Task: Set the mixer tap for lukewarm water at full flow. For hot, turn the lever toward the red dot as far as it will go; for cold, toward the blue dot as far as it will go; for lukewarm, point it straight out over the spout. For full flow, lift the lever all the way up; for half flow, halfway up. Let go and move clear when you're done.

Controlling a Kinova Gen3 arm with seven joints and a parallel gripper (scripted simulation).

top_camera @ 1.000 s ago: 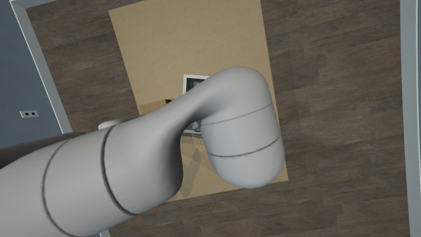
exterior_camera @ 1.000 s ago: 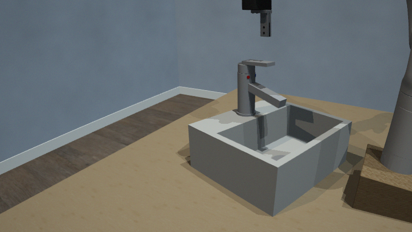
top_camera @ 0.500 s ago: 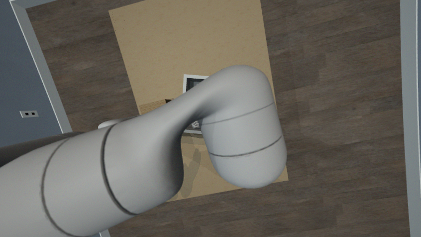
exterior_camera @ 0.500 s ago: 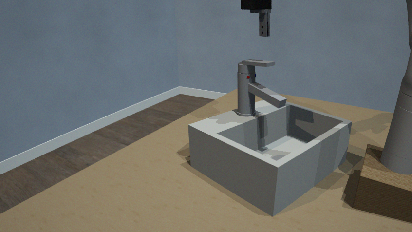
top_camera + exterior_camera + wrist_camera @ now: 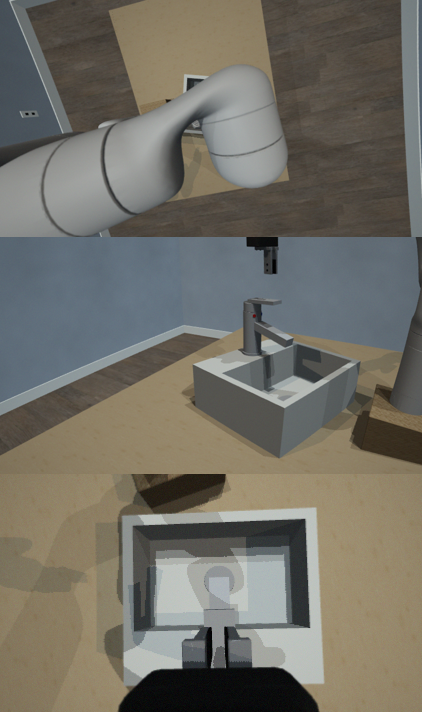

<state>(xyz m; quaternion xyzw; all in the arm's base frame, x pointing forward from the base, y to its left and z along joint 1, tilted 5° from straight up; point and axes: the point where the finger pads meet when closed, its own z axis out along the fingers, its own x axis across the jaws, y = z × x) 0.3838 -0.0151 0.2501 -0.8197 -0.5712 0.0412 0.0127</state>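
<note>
The flat lever is 20 mm ahead of my hand, 10 mm to the right of it and 90 mm below it. From my hand the other things lie so: grey square sink: 50 mm behind, 20 mm to the left, 320 mm below; grey mixer tap: 40 mm ahead, 10 mm to the right, 130 mm below.
</note>
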